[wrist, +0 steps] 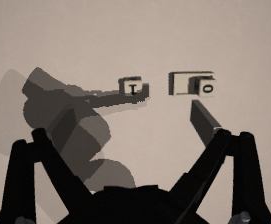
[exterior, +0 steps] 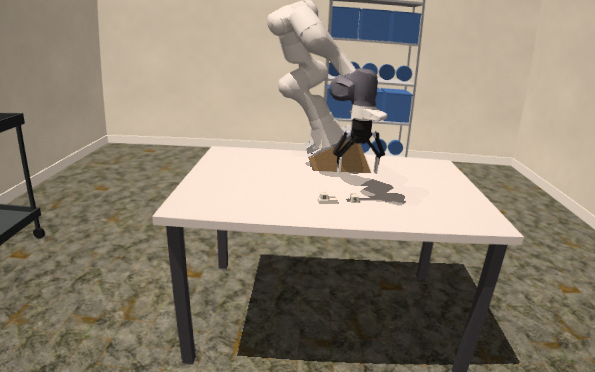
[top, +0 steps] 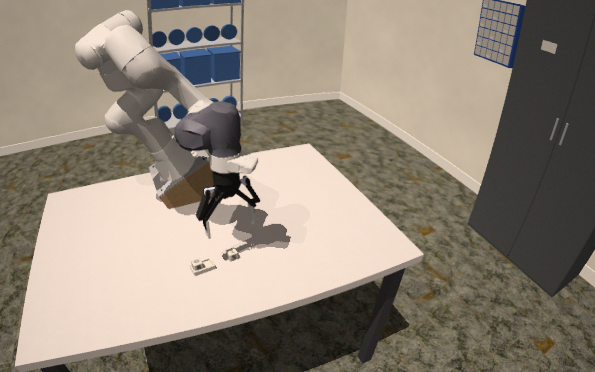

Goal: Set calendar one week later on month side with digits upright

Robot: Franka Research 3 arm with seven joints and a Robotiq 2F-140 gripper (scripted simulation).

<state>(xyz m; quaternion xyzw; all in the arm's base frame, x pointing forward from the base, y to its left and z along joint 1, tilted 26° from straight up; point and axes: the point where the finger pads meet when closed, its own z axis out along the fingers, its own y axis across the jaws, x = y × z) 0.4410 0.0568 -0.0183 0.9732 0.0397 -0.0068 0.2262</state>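
My gripper is now 120 mm above the grey tray, 110 mm to the left of it and 10 mm short of it. From my hand the other things lie so: cube: 120 mm below.
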